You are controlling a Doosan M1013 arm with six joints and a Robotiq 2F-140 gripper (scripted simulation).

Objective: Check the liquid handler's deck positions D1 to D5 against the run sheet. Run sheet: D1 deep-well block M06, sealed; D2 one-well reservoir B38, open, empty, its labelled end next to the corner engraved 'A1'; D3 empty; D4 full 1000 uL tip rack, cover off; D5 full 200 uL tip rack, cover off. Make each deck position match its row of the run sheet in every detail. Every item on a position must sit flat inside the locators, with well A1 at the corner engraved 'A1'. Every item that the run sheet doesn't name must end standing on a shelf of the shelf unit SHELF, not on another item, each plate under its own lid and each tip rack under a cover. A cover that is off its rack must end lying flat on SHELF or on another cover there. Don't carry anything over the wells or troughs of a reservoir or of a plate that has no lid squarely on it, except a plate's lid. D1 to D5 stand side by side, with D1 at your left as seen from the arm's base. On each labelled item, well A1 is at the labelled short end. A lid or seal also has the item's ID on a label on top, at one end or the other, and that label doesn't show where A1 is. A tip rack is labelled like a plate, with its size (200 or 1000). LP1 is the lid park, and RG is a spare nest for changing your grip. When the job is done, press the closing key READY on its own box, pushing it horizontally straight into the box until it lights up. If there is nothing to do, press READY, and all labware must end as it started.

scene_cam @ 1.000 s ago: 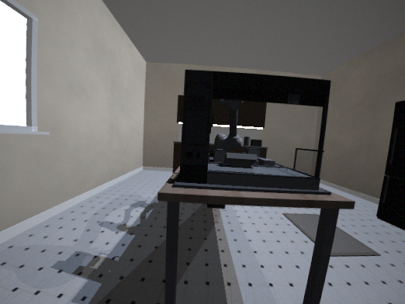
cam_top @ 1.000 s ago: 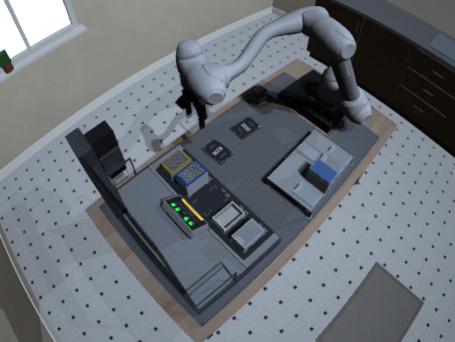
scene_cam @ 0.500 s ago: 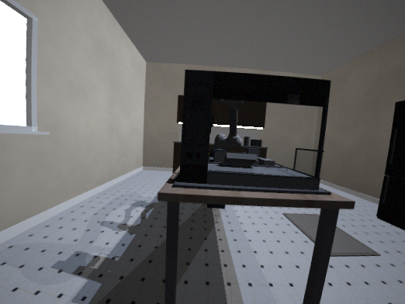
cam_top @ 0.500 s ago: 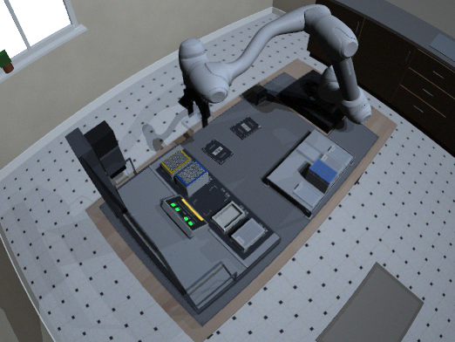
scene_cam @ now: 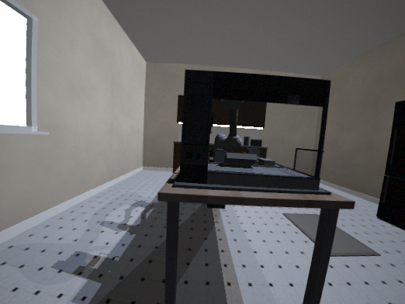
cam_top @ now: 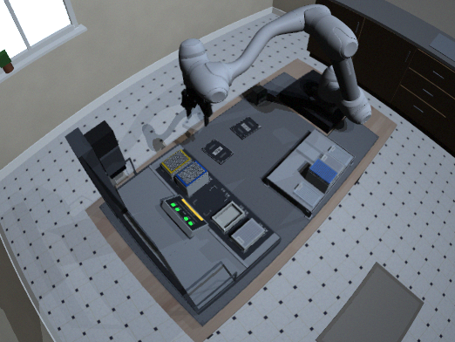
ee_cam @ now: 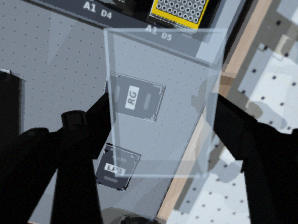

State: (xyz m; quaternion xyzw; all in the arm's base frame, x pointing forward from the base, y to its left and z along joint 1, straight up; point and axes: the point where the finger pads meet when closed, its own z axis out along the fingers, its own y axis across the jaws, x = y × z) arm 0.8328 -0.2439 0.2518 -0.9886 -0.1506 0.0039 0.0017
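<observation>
The clear tip rack cover lies 10 mm below my hand. The rest, counted from my hand: blue-framed tip rack: 150 mm ahead, 120 mm to the left, 180 mm below; then yellow-framed tip rack: 150 mm ahead, 10 mm to the right, 210 mm below; then white one-well reservoir: 170 mm ahead, 370 mm to the left, 240 mm below.
</observation>
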